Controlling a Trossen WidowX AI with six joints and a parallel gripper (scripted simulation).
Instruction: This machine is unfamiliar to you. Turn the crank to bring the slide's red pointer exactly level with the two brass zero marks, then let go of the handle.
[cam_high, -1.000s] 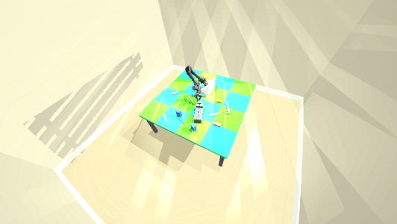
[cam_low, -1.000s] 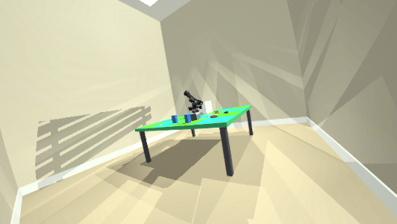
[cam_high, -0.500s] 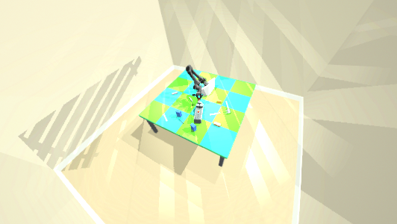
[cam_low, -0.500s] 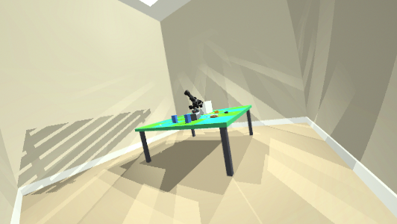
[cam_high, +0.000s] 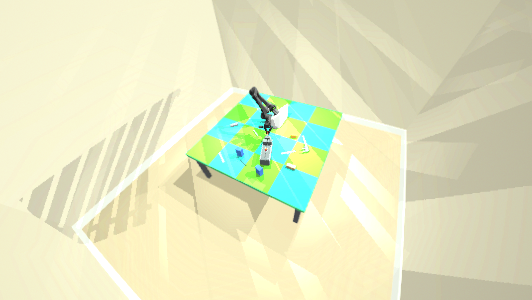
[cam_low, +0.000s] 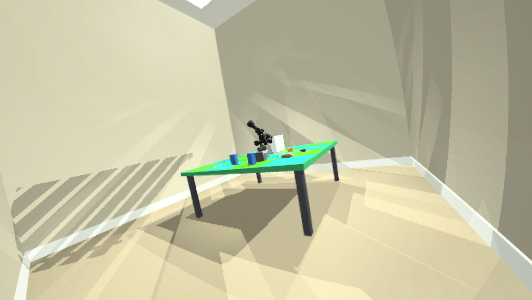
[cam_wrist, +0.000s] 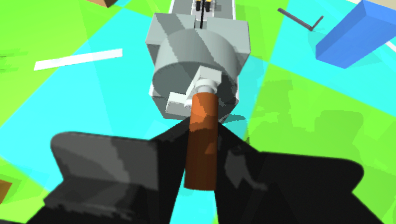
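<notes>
The red pointer lies 16 cm ahead of my gripper tip, 7 cm to the left of it and 1 cm below it. From my gripper tip the other things lie so: orange piece: 18 cm behind, 21 cm to the left, 7 cm below; then crank handle: 2 cm behind, 1 cm to the right, 3 cm above; then black L-shaped key: 33 cm ahead, 10 cm to the right, 8 cm below.
</notes>
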